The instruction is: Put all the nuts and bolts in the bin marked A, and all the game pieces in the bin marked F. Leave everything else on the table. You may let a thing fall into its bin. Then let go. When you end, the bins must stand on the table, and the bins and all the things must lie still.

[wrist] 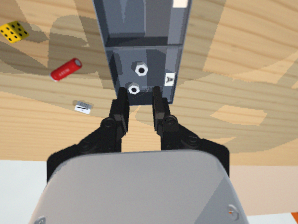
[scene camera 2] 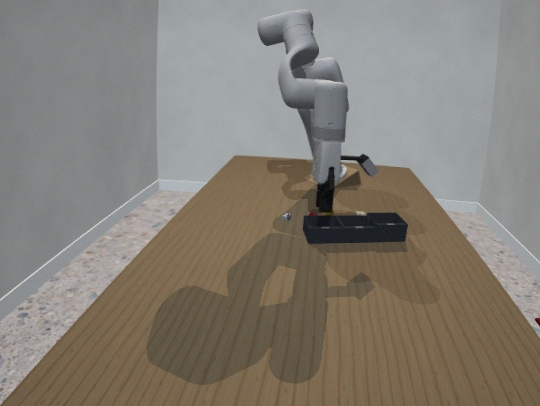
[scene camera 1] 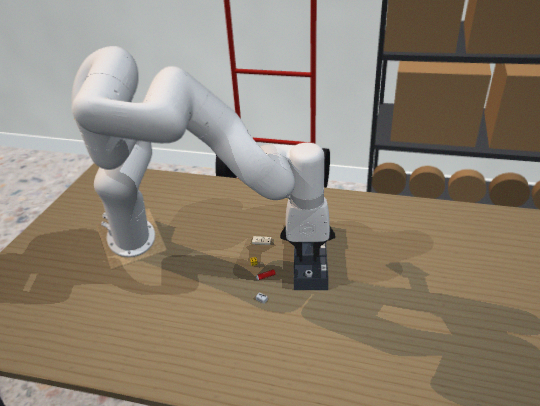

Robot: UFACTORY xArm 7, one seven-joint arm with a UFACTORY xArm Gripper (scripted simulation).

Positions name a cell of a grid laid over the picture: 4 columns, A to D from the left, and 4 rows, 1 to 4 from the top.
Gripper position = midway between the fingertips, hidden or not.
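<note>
The dark bin (scene camera 2: C3) can be seen in scene camera 1 (scene camera 1: C3) as well. The gripper (scene camera 2: C3) is visible too, and the gripper also appears in scene camera 1 (scene camera 1: C3) and in the wrist view (wrist: B2).
</note>
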